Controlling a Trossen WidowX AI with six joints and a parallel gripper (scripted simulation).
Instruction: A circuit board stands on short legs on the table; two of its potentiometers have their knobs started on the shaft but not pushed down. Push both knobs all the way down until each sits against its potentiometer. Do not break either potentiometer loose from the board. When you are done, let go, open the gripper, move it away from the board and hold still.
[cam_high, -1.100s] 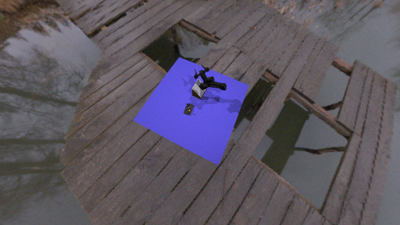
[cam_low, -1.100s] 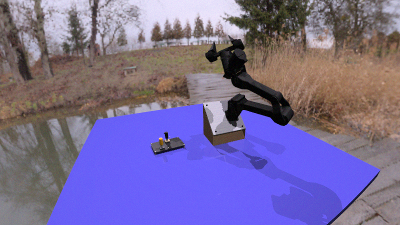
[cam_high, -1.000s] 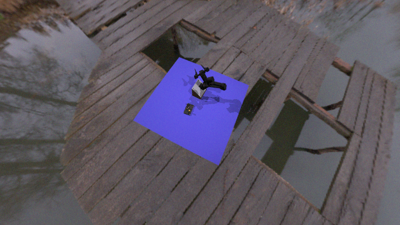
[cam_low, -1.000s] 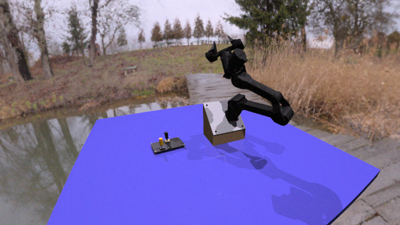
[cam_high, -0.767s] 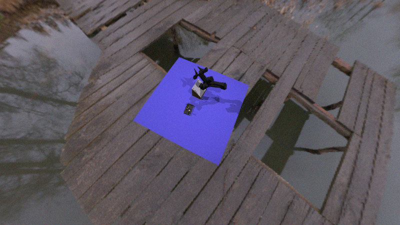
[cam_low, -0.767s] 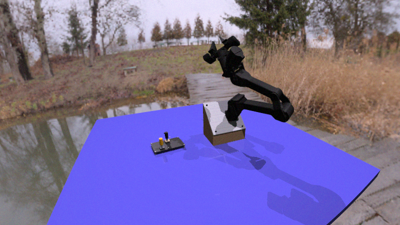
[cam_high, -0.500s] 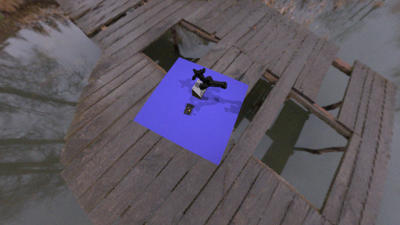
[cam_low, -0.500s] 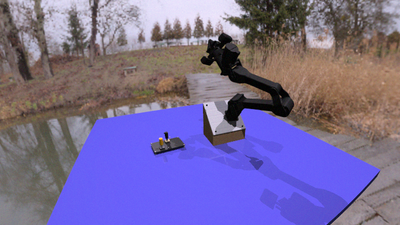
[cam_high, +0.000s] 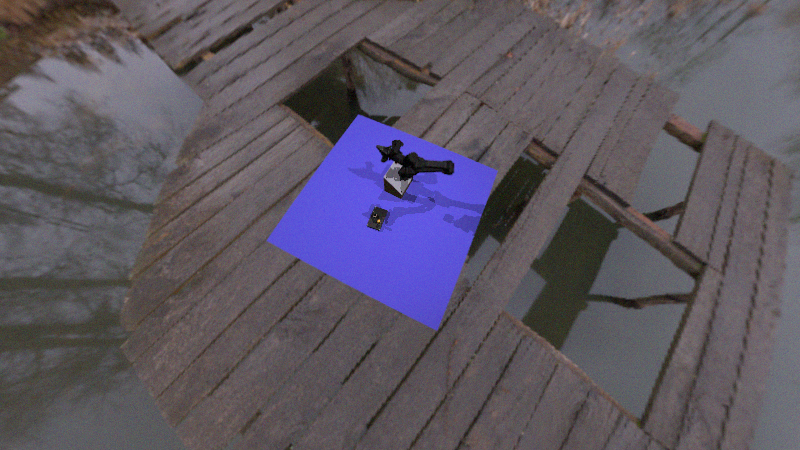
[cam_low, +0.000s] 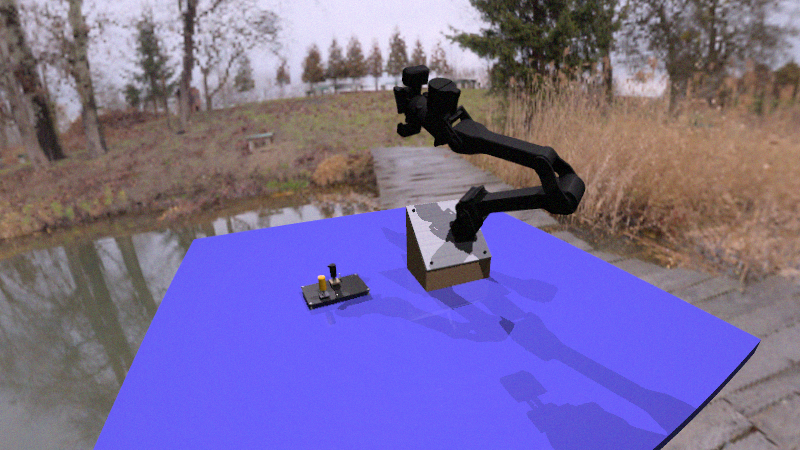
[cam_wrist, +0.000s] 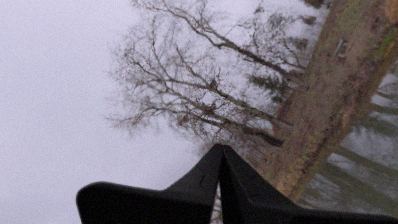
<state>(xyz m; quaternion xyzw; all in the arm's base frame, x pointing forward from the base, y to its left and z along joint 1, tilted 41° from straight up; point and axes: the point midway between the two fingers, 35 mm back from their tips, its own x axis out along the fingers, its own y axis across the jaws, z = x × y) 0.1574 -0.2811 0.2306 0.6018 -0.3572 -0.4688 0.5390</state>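
Right now the black knob is 200 mm ahead of my gripper tip, 80 mm to the left of it and 440 mm below it. From my gripper tip the other things lie so: orange knob: 230 mm ahead, 130 mm to the left, 440 mm below.
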